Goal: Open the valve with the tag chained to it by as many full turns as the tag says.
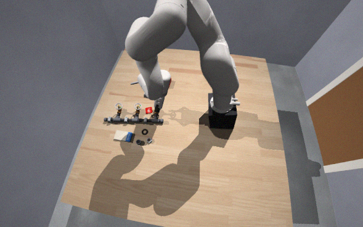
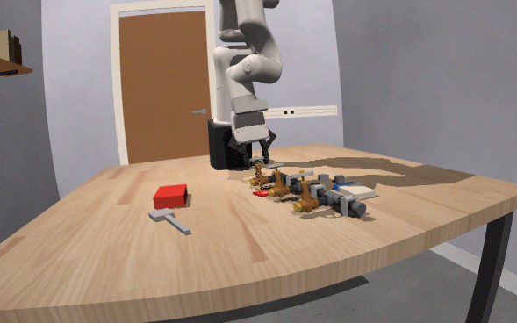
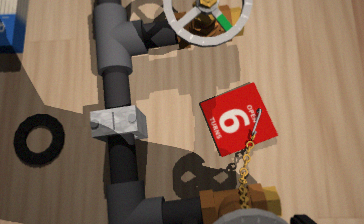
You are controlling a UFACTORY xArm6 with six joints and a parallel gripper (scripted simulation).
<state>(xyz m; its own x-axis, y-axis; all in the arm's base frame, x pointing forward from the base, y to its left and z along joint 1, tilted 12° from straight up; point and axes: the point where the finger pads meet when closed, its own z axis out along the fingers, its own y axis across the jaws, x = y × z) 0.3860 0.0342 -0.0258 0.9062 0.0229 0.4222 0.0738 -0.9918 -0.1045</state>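
My gripper is now 8 cm short of the red tag, 1 cm to the left of it and 8 cm above it. Round my hand: grey hammer-like tool 21 cm ahead, 24 cm to the right, 8 cm below; then grey box 19 cm ahead, 21 cm to the left, 7 cm below; then red box 5 cm ahead, 25 cm to the right, 7 cm below.
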